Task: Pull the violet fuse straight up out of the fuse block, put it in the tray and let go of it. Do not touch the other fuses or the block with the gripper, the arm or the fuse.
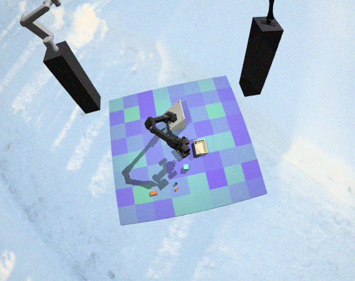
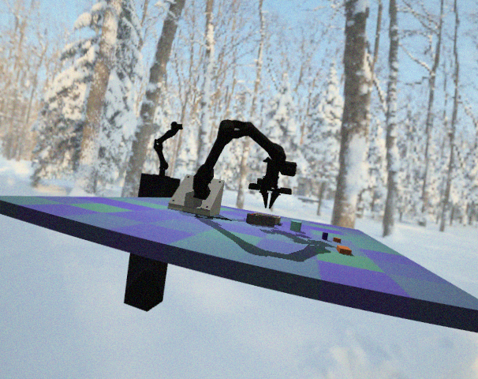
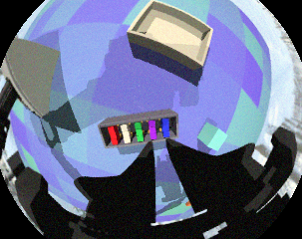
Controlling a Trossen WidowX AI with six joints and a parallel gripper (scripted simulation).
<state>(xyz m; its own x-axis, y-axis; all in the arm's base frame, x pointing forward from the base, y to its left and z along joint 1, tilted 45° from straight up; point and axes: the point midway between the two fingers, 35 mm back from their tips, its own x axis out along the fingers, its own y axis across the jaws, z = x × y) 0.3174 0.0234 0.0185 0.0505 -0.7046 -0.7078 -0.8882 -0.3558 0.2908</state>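
My gripper tip is 50 mm above the violet fuse. Also, from my gripper tip: beige tray: 20 mm behind, 180 mm to the left, 70 mm below; teal cube: 130 mm ahead, 20 mm to the left, 60 mm below.
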